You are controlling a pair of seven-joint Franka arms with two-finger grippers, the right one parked.
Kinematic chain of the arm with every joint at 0, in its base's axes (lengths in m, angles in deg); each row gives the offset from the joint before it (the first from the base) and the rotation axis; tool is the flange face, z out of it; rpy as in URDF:
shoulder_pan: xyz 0 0 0.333 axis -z
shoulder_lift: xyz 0 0 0 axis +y
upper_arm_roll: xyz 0 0 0.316 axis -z
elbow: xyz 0.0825 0 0 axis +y
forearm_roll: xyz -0.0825 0 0.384 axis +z
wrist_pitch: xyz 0 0 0 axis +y
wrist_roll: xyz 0.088 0 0 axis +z
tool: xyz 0 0 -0.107 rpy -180 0 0
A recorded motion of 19 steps. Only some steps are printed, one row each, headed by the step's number.
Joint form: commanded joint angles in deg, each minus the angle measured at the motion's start. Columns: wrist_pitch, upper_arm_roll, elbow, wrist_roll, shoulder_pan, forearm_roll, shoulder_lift.
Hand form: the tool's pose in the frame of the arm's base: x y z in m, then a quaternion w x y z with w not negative. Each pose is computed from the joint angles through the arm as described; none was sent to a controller.
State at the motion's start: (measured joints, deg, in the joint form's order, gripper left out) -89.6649 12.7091 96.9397 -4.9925 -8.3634 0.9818 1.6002
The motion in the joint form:
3: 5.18 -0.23 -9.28 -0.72 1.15 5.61 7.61
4: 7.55 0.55 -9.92 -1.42 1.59 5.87 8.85
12: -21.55 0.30 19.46 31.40 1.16 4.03 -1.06
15: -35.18 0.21 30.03 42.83 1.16 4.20 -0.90
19: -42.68 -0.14 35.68 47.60 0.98 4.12 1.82
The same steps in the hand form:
3: 0.5849 -0.0316 0.5467 0.03975 -0.98891 0.09609 0.10602
4: 0.5845 -0.0415 0.5371 0.03900 -0.98428 0.11179 0.13103
12: 0.5400 -0.0487 0.4329 0.05114 -0.98496 -0.16084 0.03702
15: 0.5212 -0.0487 0.3677 0.04165 -0.96715 -0.25060 0.00967
19: 0.5062 -0.0442 0.3127 0.03594 -0.95587 -0.29100 0.01831

